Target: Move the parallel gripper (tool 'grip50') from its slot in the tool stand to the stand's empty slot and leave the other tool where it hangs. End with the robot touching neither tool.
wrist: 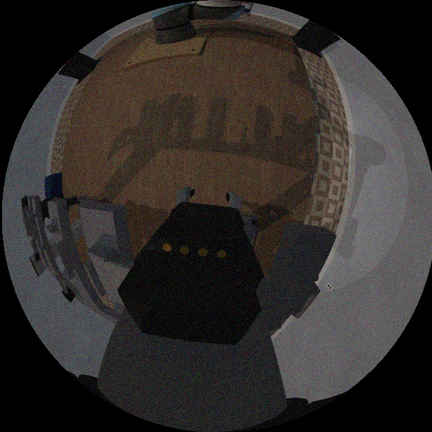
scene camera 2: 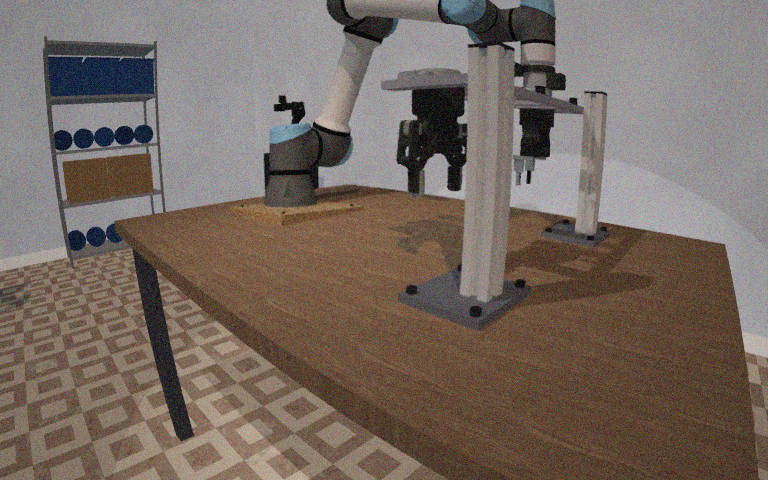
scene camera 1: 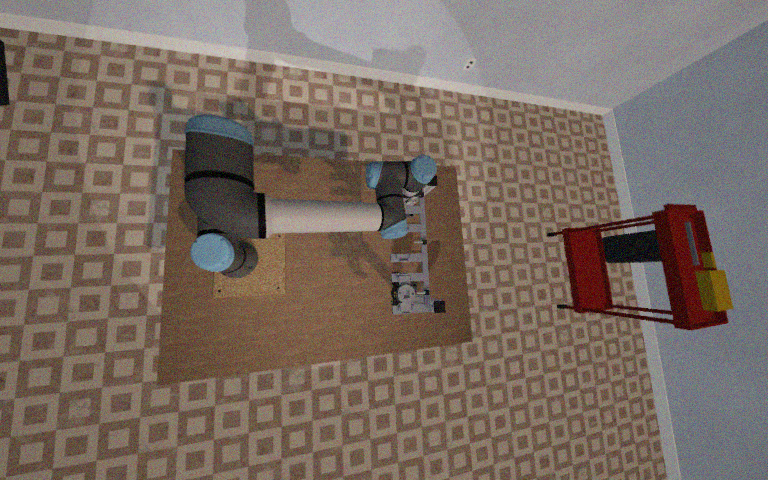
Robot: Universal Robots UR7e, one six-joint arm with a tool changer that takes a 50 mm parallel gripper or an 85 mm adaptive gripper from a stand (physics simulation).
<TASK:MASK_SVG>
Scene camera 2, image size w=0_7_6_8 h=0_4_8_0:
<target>adaptive gripper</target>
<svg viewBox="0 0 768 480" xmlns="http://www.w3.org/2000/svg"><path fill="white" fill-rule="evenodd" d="M465 87L412 90L412 113L417 116L417 120L402 120L400 122L396 159L398 164L408 169L408 192L411 197L420 198L424 196L425 170L422 169L429 158L434 154L440 153L446 157L449 165L451 165L448 166L448 190L461 190L462 168L467 159L467 124L457 123L457 118L464 115ZM417 70L418 77L424 77L426 70L433 71L434 76L460 74L458 70L447 68Z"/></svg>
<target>parallel gripper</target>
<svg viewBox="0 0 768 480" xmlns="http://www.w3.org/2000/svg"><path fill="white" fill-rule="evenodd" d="M554 109L520 109L519 125L522 126L523 133L520 155L513 155L513 171L516 172L516 186L520 186L521 172L524 171L524 160L525 170L528 170L526 184L531 184L531 172L535 168L535 159L546 160L546 157L550 156L549 135L550 128L554 127Z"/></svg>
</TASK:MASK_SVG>
